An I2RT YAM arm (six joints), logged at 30 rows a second.
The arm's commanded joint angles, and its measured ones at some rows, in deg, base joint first. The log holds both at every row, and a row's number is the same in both.
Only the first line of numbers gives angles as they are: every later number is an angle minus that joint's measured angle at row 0.
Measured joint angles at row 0: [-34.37, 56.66, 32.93, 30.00, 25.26, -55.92]
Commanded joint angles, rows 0 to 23: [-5.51, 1.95, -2.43, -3.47, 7.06, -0.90]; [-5.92, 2.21, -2.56, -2.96, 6.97, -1.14]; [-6.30, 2.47, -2.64, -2.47, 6.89, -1.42]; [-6.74, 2.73, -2.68, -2.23, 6.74, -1.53]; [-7.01, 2.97, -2.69, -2.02, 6.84, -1.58]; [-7.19, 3.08, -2.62, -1.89, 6.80, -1.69]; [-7.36, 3.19, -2.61, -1.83, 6.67, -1.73]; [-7.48, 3.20, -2.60, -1.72, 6.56, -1.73]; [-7.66, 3.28, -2.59, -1.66, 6.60, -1.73]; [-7.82, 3.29, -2.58, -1.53, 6.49, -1.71]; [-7.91, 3.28, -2.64, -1.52, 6.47, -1.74]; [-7.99, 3.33, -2.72, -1.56, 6.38, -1.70]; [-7.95, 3.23, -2.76, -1.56, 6.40, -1.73]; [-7.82, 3.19, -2.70, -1.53, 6.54, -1.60]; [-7.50, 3.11, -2.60, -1.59, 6.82, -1.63]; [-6.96, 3.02, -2.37, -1.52, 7.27, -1.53]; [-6.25, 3.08, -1.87, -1.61, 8.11, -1.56]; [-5.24, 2.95, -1.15, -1.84, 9.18, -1.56]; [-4.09, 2.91, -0.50, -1.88, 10.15, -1.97]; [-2.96, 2.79, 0.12, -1.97, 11.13, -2.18]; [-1.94, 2.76, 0.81, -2.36, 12.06, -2.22]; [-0.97, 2.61, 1.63, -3.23, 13.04, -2.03]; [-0.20, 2.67, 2.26, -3.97, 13.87, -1.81]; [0.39, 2.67, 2.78, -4.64, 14.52, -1.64]
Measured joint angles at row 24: [1.16, 1.62, 0.63, 0.94, 1.31, -1.95]
